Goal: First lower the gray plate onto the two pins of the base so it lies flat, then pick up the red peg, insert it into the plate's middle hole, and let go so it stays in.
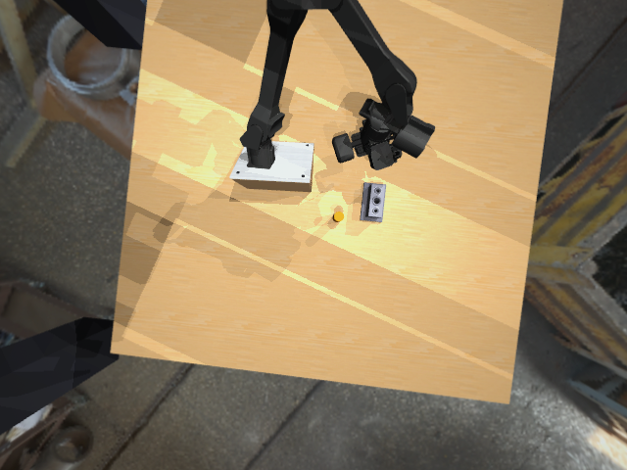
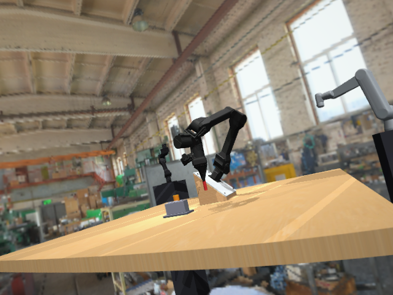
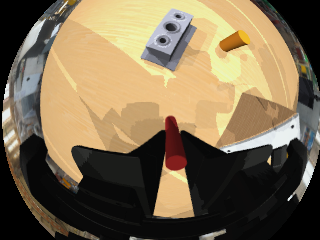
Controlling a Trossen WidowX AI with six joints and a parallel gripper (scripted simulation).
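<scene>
Now: gripper tip 130 mm to the left of the gray plate, 70 mm above it and 60 mm short of it. From my gripper tip the other things lie so: dark flat base (130 mm to the right, 110 mm below, 60 mm ahead); then red peg (right at my gripper tip); then orange peg (190 mm to the right, 80 mm below, 50 mm behind).
</scene>
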